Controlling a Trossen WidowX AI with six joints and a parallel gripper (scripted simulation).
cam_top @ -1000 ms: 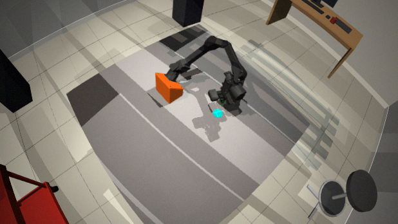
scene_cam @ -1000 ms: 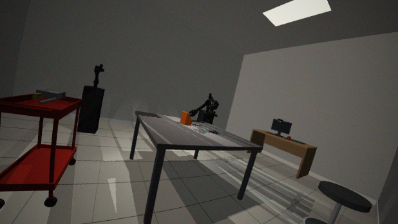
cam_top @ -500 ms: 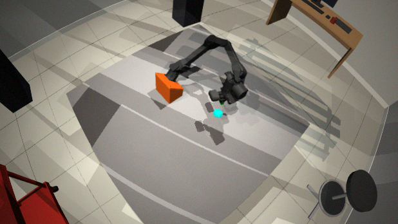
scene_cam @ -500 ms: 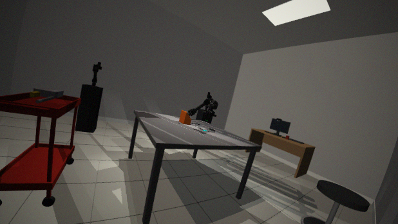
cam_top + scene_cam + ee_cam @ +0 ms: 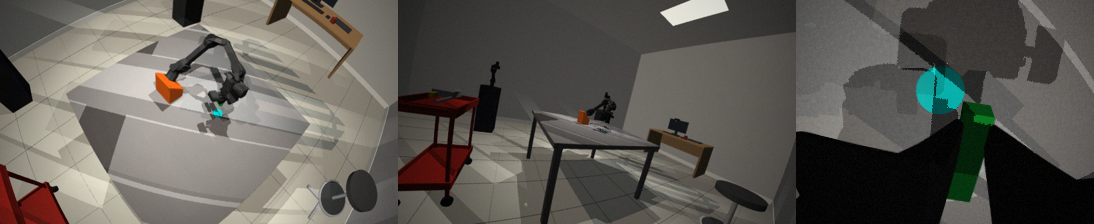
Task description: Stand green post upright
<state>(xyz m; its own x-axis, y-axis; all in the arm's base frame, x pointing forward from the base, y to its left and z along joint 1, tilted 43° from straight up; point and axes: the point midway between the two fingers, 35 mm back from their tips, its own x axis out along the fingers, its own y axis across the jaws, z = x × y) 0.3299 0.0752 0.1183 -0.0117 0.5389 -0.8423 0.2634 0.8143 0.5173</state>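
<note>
Now: the cyan circle 1 cm to the left of my gripper tip and 13 cm below it. From my gripper tip the other things lie so: green post (2 cm behind, 1 cm to the left).
</note>
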